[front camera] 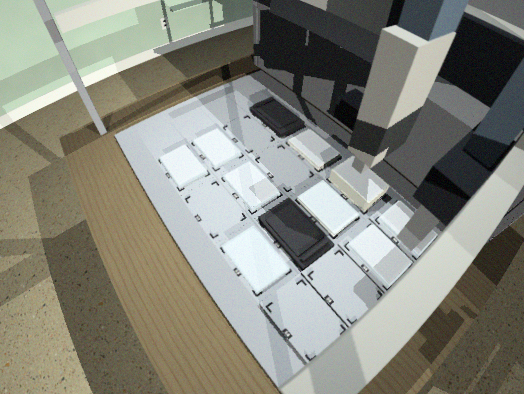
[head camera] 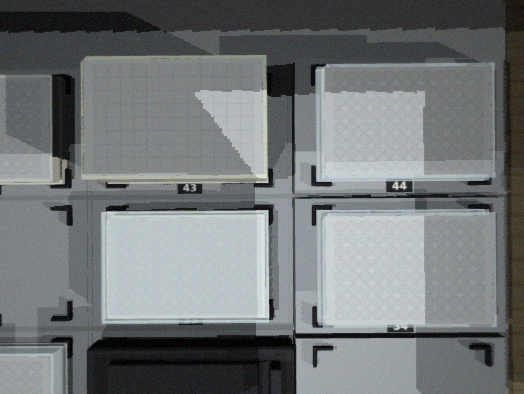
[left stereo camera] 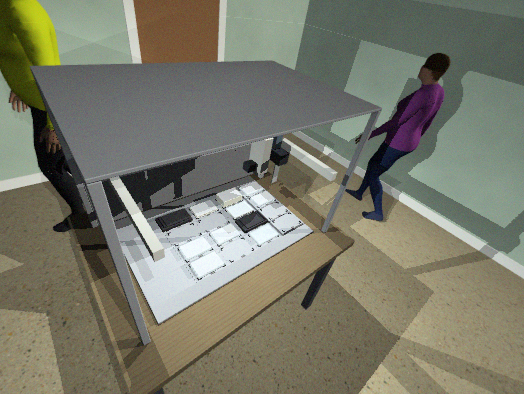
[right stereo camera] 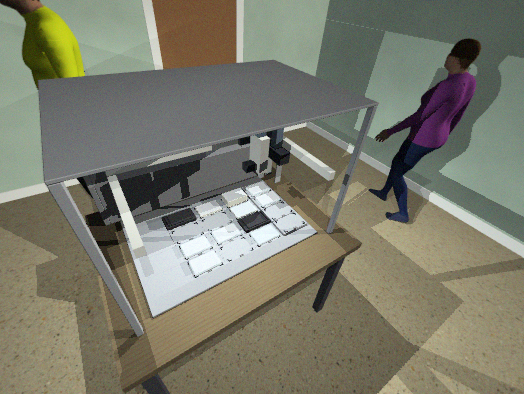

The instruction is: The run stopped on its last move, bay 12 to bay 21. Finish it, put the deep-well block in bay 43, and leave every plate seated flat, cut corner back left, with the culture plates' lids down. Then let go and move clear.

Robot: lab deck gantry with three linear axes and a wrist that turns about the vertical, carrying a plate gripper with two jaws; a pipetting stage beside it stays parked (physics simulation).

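Pixels of known places: gripper, between the fingertips: [front camera: 418, 229] [left stereo camera: 268, 177] [right stereo camera: 272, 177]; robot's base, origin of its link: [front camera: 159, 160] [left stereo camera: 199, 279] [right stereo camera: 195, 277].
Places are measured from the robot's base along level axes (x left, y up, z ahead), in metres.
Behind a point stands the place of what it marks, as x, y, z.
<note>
The cream deep-well block [front camera: 356, 185] {0.337, 0.042, 0.402} [head camera: 172, 117] {0.364, 0.042, 0.391} sits flat in bay 43 at the back, with its cut corner back left. The plate from the last move [front camera: 217, 146] {0.151, 0.014, 0.069} lies flat in bay 21. Bay 12 [front camera: 215, 206] {0.048, 0.000, 0.225} holds no plate. Lidded white plates stand in bay 33 [front camera: 327, 207] {0.251, 0.017, 0.395} [head camera: 185, 267] {0.257, 0.016, 0.392} and bay 13 [front camera: 255, 257] {0.043, 0.014, 0.393}, lids down as far as shows. Clear plates lie in bay 44 [front camera: 395, 215] {0.359, 0.029, 0.516} [head camera: 405, 122] {0.363, 0.029, 0.554} and bay 34 [head camera: 407, 270] {0.257, 0.029, 0.555}. My gripper [left stereo camera: 274, 180] {0.265, 0.160, 0.581} [right stereo camera: 278, 179] {0.265, 0.160, 0.581} hangs near the deck's back right, holding no plate. One jaw shows; the other is hidden.
Black plates stand in bay 41 [front camera: 276, 116] {0.354, 0.024, 0.074} and bay 23 [front camera: 296, 232] {0.146, 0.024, 0.403}. A plate [front camera: 314, 149] {0.357, 0.014, 0.237} lies in bay 42. The pale pipetting stage [front camera: 402, 85] hangs left of my gripper. A light beam [front camera: 400, 325] {-0.005, 0.400, 0.626} crosses the right front. Two people stand beyond the frame.
</note>
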